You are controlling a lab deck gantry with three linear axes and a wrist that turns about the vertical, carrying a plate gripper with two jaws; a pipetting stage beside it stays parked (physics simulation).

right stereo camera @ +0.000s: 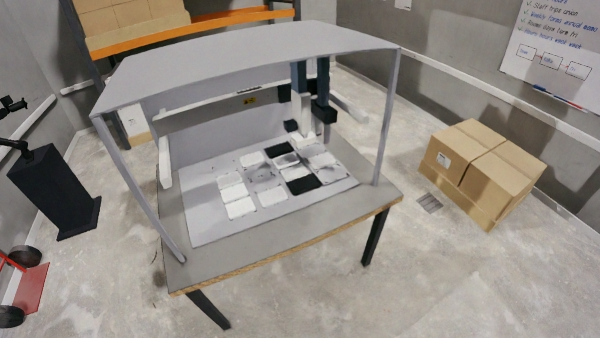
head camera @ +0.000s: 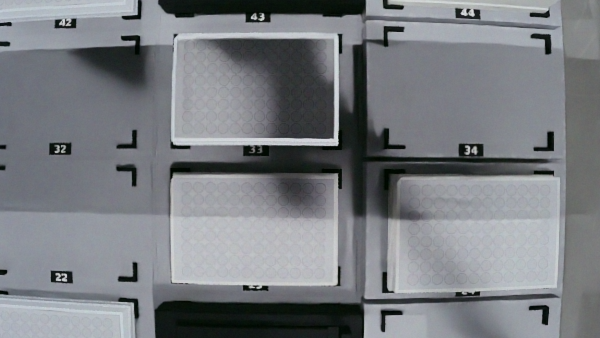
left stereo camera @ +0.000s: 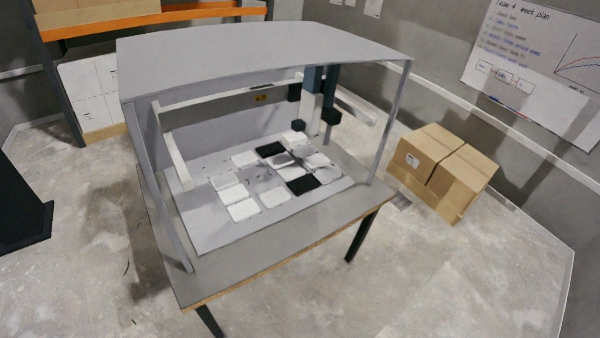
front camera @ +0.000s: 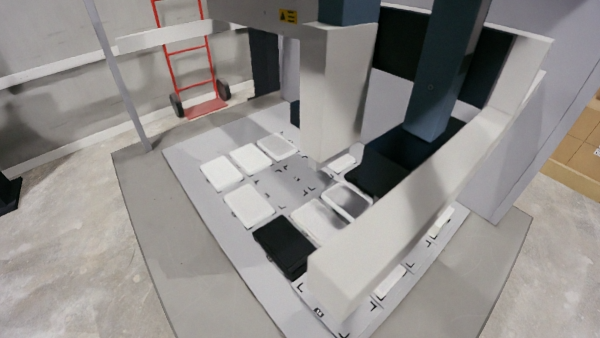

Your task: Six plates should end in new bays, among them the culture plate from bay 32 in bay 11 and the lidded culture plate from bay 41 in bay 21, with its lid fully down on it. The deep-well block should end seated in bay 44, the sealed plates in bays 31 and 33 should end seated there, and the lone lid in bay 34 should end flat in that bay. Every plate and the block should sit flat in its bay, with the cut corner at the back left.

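Places are measured from the robot's base along level axes (x ahead, y left, z up), in millimetres.
Pixels of known places: gripper, fingertip midpoint: (right stereo camera: 322, 139) (left stereo camera: 320, 139); robot's base, link origin: (right stereo camera: 230, 220) (left stereo camera: 235, 223) (front camera: 201, 169).
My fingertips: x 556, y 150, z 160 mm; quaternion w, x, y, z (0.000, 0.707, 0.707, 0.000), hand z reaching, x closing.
Observation:
For each thing: its top centre in the pictures, then the offset to it from my fingertips.
- rimmed plate, top centre: (head camera: 254, 86) (front camera: 348, 199) (left stereo camera: 280, 159) (right stereo camera: 285, 159) dx -164, dy +107, dz -145 mm
- white piece, top centre: (left stereo camera: 294, 135) (right stereo camera: 303, 135) dx +0, dy +214, dz -103 mm
My gripper (left stereo camera: 327, 144) (right stereo camera: 326, 141) is raised above the right side of the deck; its jaws look empty and open, partly hidden by the column. Below it a white plate (head camera: 475, 235) (left stereo camera: 316, 160) (right stereo camera: 322, 160) lies in bay 24, its side wall showing at the left. Another white plate (head camera: 254, 230) sits in bay 23. A rimmed plate (head camera: 255, 90) (front camera: 347, 200) sits in bay 33, partly shaded. Bays 32, 22 and 34 hold no plate. White pieces (front camera: 221, 172) (front camera: 251, 157) (front camera: 277, 145) sit in bays 11, 21 and 31. A white piece (left stereo camera: 294, 138) sits in bay 44.
Black units (head camera: 260, 6) (head camera: 260, 320) stand in bays 43 and 13. White plates (head camera: 65, 7) (head camera: 60, 320) show at bays 42 and 12. The parked pipetting stage (front camera: 335, 95) hangs beside the gripper column (front camera: 440, 75). The gantry beam (front camera: 425, 200) crosses the front view.

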